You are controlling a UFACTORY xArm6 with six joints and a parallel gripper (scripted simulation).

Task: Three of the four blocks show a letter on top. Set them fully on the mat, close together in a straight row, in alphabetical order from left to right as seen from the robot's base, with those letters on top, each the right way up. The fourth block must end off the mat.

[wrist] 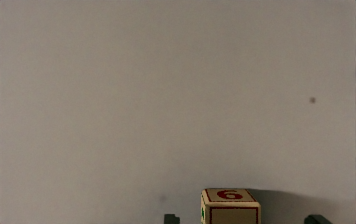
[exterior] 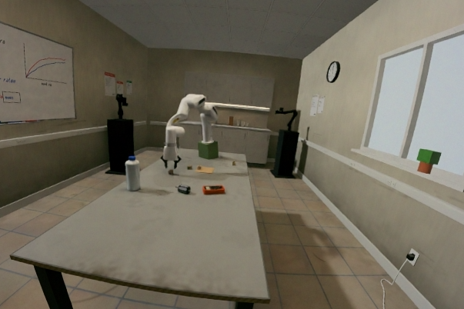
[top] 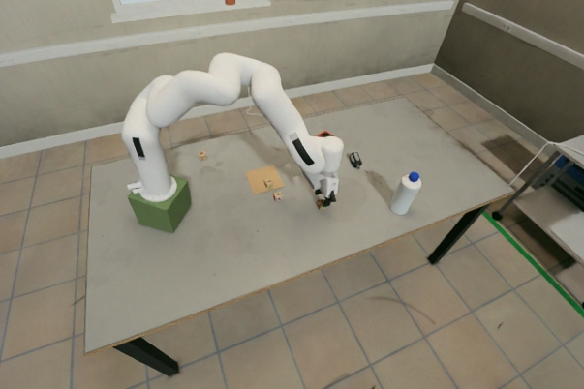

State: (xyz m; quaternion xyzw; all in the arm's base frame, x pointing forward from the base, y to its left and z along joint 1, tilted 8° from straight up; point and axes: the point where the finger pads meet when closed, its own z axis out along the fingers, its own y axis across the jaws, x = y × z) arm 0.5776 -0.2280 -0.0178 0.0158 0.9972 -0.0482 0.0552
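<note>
The tan mat is 25 cm to the left of my hand, 15 cm behind it and 6 cm below it. The rest, counted from my hand: white bottle 29 cm ahead, 15 cm to the right, 3 cm above; orange meter 34 cm to the left, 25 cm ahead, 5 cm below; small black object 28 cm ahead, 15 cm to the left, 4 cm below.
</note>
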